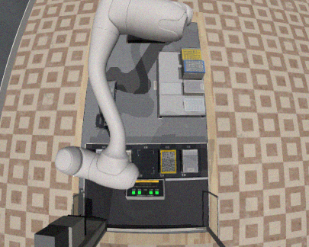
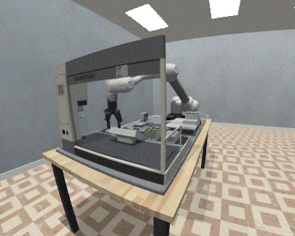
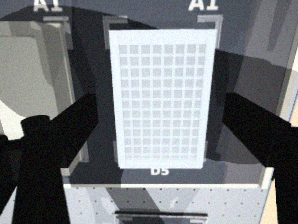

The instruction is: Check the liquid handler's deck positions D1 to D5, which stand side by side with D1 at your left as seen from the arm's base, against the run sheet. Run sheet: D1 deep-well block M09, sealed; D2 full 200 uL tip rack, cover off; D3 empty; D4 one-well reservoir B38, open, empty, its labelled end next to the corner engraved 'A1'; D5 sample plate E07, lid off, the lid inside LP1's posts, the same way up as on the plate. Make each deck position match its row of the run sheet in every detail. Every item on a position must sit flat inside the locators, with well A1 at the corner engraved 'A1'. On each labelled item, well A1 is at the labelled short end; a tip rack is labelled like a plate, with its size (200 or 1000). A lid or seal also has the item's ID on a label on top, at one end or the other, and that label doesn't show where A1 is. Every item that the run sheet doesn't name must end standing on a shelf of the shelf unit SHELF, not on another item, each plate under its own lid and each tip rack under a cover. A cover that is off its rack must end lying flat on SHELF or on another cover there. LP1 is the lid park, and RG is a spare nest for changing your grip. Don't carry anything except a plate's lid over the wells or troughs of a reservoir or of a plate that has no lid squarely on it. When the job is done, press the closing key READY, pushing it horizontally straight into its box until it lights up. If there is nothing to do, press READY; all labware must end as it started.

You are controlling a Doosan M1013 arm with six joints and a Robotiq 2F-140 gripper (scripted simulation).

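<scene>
Right now my hand is 20 mm above the white well plate. The rest, counted from my hand: dark nest: 250 mm behind, 10 mm to the right, 80 mm below; yellow tip rack: 10 mm ahead, 380 mm to the left, 10 mm above; cream one-well reservoir: 120 mm to the left, 20 mm below.
</scene>
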